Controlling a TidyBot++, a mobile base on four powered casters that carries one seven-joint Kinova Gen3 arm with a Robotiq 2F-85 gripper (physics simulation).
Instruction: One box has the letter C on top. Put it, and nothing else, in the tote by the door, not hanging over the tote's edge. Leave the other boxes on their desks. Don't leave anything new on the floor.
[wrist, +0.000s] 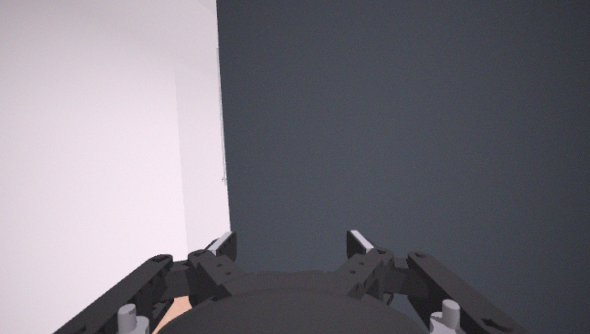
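My gripper is open at the bottom of the wrist view, its two fingertips wide apart, with no object between them. Behind the gap between the fingers stands a plain dark blue-grey surface. The box with the letter C, the other boxes, the desks and the tote do not show in the wrist view, so where the gripper is relative to them cannot be told.
A large flat dark blue-grey surface fills the middle and right. A pale wall with a vertical corner line stands at the left. A small tan patch shows at the lower left, between parts of the gripper's linkage.
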